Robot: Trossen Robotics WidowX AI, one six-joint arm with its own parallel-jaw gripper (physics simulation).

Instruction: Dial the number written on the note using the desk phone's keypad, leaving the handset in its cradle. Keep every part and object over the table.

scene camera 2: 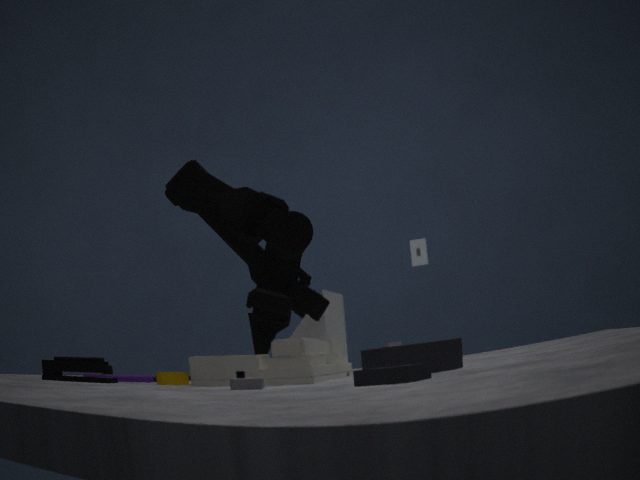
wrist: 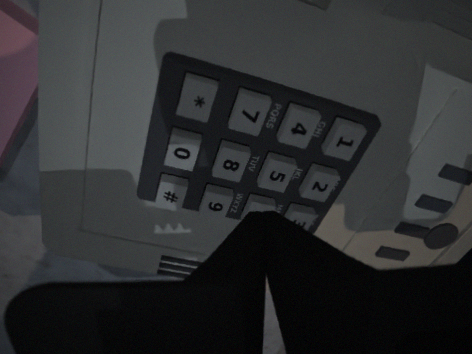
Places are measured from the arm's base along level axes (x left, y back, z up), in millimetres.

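Pixels of known places: gripper, between the fingertips: (wrist: 261, 224).
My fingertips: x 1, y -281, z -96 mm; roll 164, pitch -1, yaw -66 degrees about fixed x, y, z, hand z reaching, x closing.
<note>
Ahead of a thing's pixels: the offset from my fingertips to its middle. "spot": to the spot under its first point.
The pale desk phone (scene camera 2: 227, 369) (wrist: 120, 210) stands on the table. Its dark keypad @(spot: dz -5, dx +23, dy +26 mm) (wrist: 210, 135) shows tilted in the wrist view, with the keys * 0 # at the left and 1 2 3 at the right. My gripper (scene camera 2: 262, 353) (wrist: 261, 224) is shut and empty, pointing down at the keypad. In the wrist view its tips overlap the 6 key @(dz -3, dx +2, dy +2 mm) (wrist: 261, 204), whose lower part is hidden, and they stand left of the partly covered 3 key @(dz -3, dx +3, dy -12 mm) (wrist: 301, 214). Whether the tips touch the key cannot be told. The note's number does not show in either view.
In the scene view a yellow block @(dz -22, dx -96, dy -105 mm) (scene camera 2: 172, 378), a purple strip @(dz -25, dx -246, dy -67 mm) (scene camera 2: 135, 378) and a black object @(dz -11, dx -262, dy -155 mm) (scene camera 2: 77, 367) lie left of the phone. A small grey block @(dz -25, dx +93, dy -227 mm) (scene camera 2: 247, 383) lies in front of it. Dark boxes @(dz -11, dx +261, dy -148 mm) (scene camera 2: 413, 356) stand at the right. A pink object @(spot: dz -22, dx +12, dy +87 mm) (wrist: 17, 80) shows at the wrist view's left edge.
</note>
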